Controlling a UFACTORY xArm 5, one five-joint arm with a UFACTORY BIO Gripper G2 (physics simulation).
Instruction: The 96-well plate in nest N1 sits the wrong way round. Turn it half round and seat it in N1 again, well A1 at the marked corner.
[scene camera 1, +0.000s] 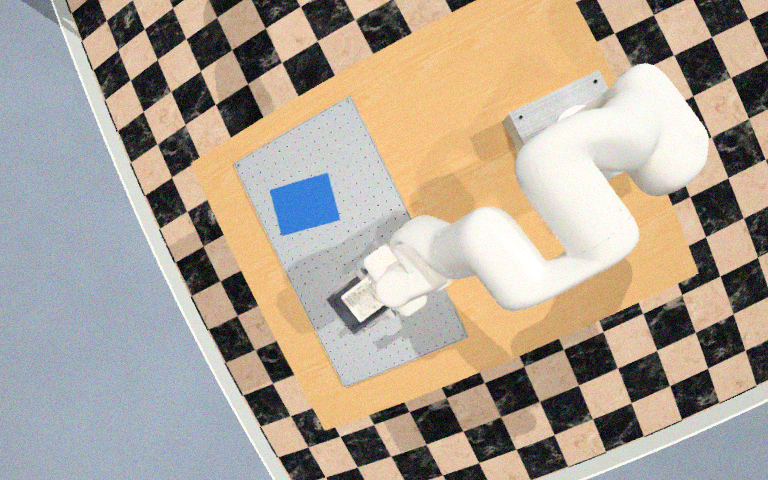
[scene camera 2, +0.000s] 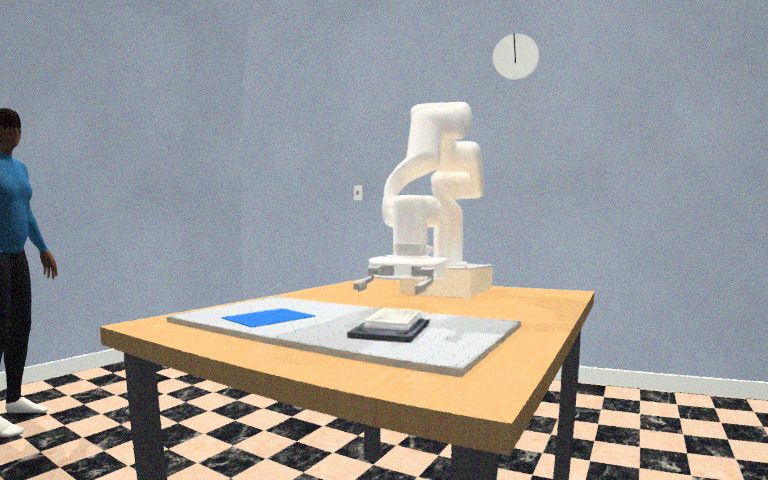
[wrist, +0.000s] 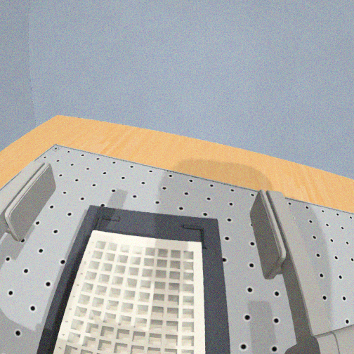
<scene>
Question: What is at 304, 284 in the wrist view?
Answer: My gripper.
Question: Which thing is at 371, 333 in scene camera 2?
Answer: A dark nest N1.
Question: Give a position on an off-white 96-well plate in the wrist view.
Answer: At 127, 287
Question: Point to a dark nest N1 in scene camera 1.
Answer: At 342, 310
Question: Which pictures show the off-white 96-well plate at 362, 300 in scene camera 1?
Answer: Scene camera 1, scene camera 2 and the wrist view: all of them.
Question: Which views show my gripper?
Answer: Scene camera 1, scene camera 2 and the wrist view: all of them.
</scene>
